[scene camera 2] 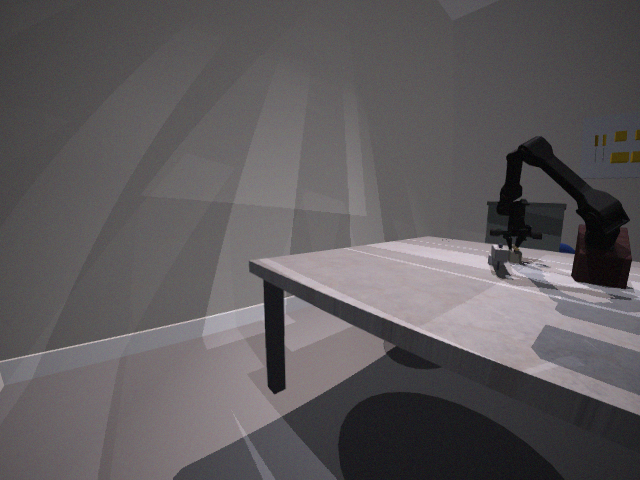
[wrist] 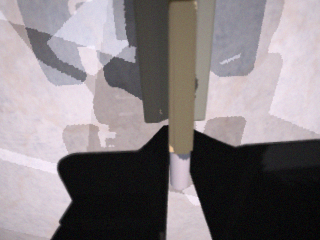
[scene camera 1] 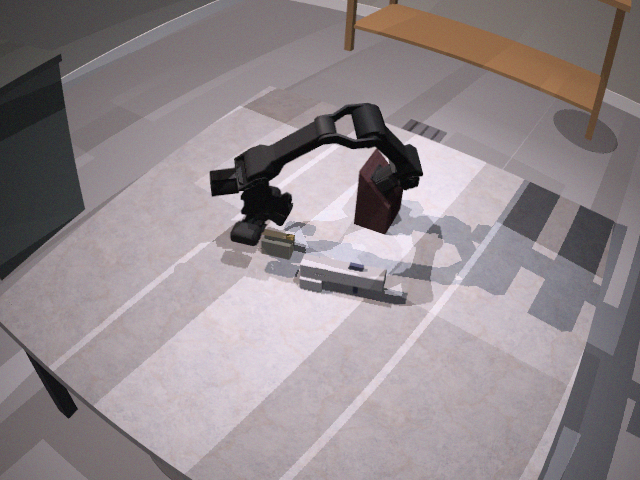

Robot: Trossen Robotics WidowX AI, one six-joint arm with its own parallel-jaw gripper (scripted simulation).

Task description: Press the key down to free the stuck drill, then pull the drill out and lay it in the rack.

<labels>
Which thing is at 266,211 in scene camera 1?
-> My gripper.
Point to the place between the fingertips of my gripper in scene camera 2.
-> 512,254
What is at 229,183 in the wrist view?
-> My gripper.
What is my gripper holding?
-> A drill.
</labels>
